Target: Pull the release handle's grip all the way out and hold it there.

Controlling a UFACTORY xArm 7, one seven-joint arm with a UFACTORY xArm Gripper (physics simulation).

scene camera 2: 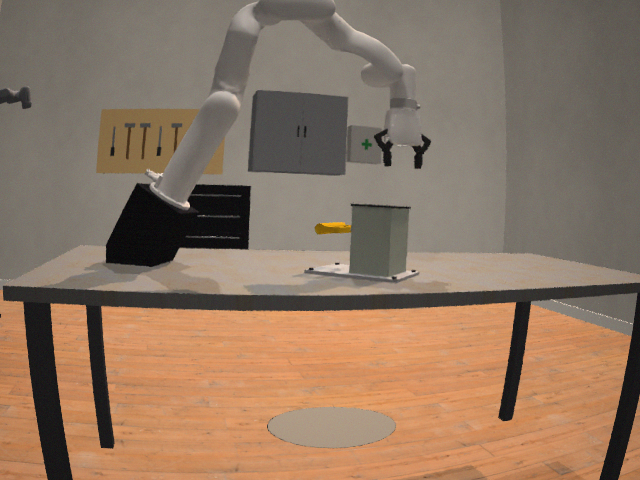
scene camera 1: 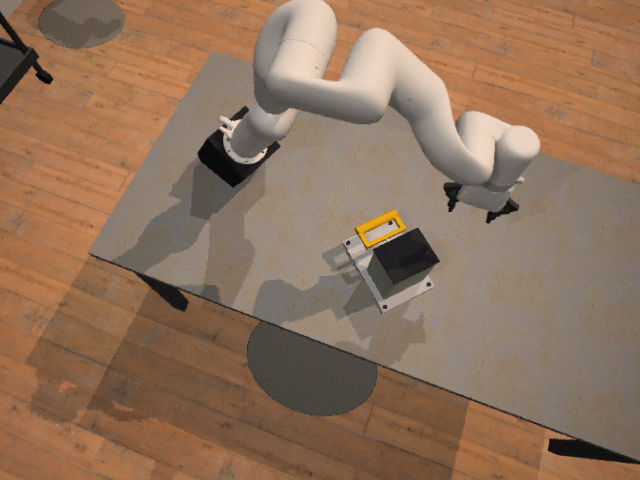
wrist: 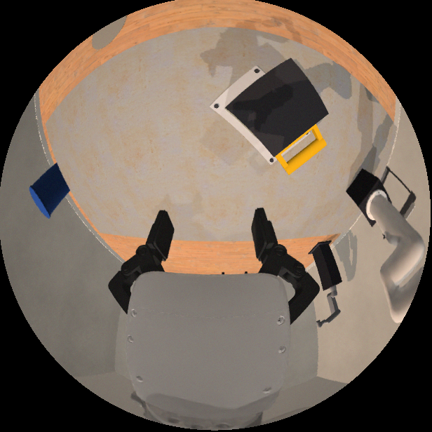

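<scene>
The release handle's grip is a yellow rectangular loop. It sticks out sideways from a grey-green box with a black top, on the side facing the arm's base. The box stands on a white base plate with dark bolts. My gripper is open and empty, fingers pointing down. It hangs higher than the box top and apart from the grip, to the right of the box and further back in the scene camera 1 view.
The box stands on the grey table. The arm's black base is at the table's left end. A blue bin shows at the left in the wrist view, beyond the table.
</scene>
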